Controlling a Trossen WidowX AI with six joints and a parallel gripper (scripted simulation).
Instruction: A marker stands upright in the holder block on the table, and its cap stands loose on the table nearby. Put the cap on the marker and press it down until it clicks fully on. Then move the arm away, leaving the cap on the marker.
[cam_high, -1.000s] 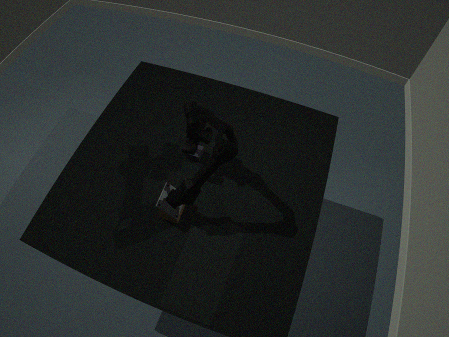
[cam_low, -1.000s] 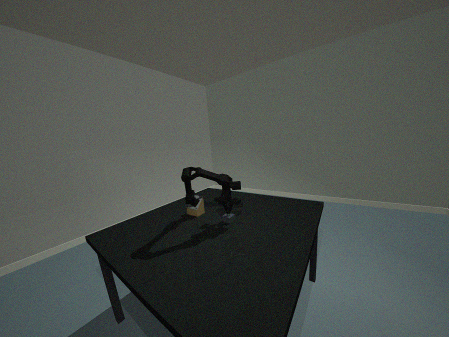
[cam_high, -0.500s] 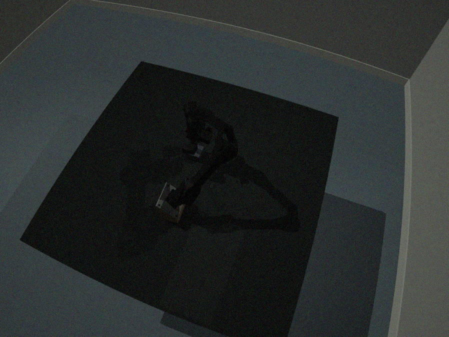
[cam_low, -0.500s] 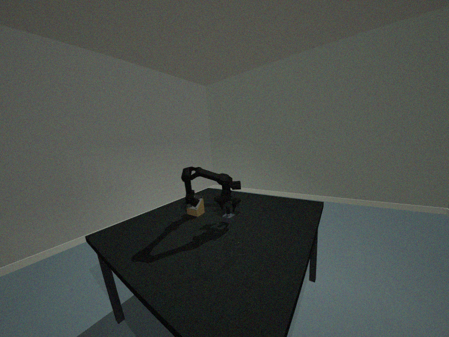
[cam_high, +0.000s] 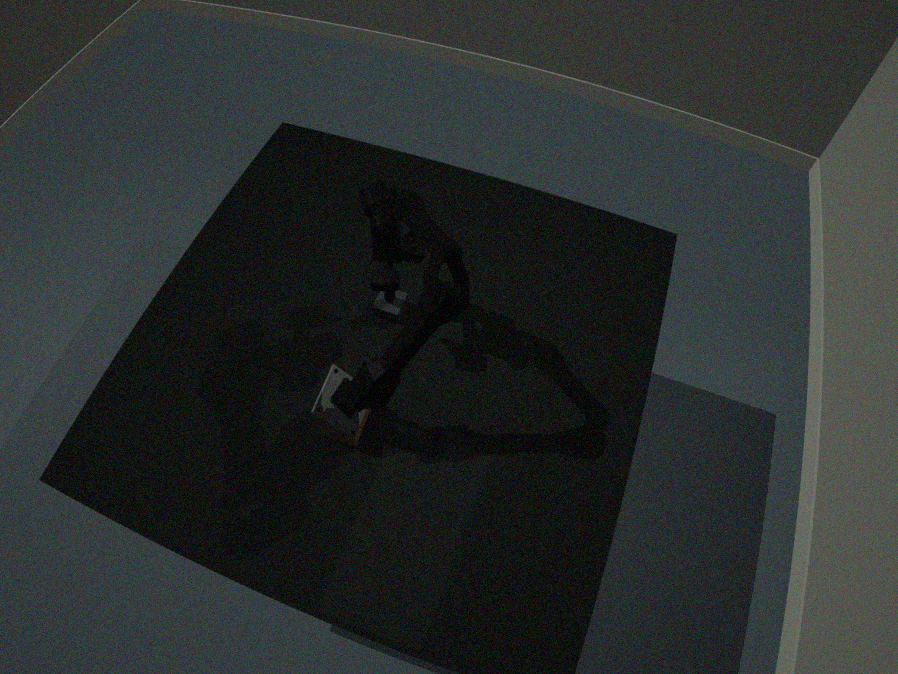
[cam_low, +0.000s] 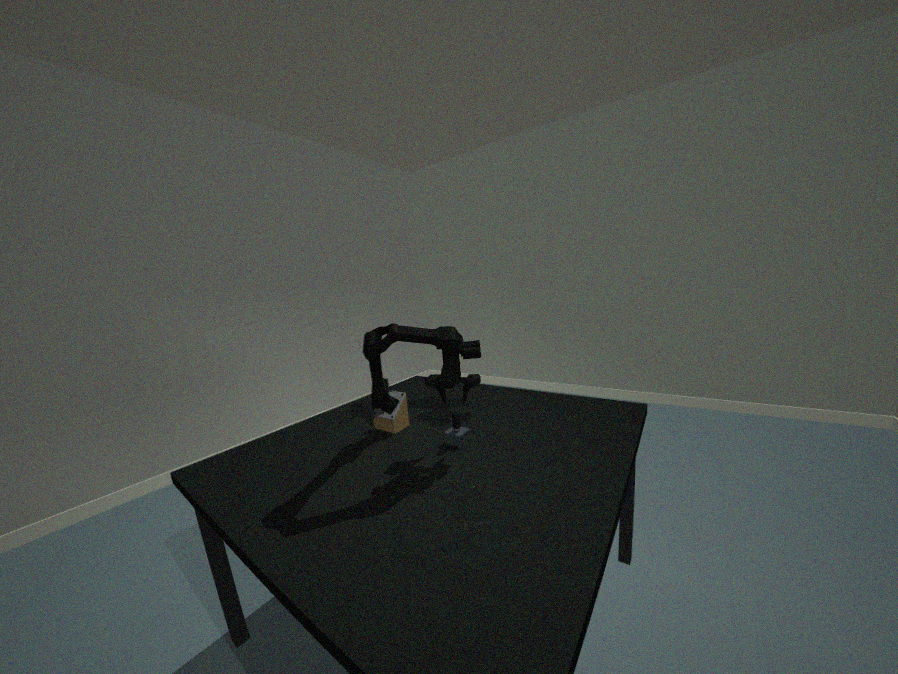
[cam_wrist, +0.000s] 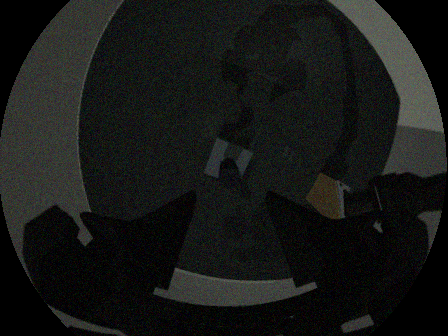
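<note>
The dark marker cap lies 60 mm below my gripper tip.
</note>
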